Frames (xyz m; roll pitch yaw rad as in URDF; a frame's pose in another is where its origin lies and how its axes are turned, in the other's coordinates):
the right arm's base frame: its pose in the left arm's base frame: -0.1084 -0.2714 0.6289 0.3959 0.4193 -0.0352
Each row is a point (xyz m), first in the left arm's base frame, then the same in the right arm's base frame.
Working: the left arm's base frame: its pose in the right arm's base frame: 0.3463 0.0478 -0.5990 -0.4418 -0.3702 0.2046

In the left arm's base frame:
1: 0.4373 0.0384 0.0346
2: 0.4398 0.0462 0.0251
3: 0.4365 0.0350 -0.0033
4: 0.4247 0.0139 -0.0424
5: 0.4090 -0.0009 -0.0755
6: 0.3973 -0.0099 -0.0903
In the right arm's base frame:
1: 0.7301 0.1780 -0.4269
2: 0.7360 0.1822 -0.4371
3: 0.7449 0.1613 -0.4577
4: 0.7507 0.1260 -0.4866
5: 0.7504 0.0978 -0.5142
6: 0.7460 0.0821 -0.5274

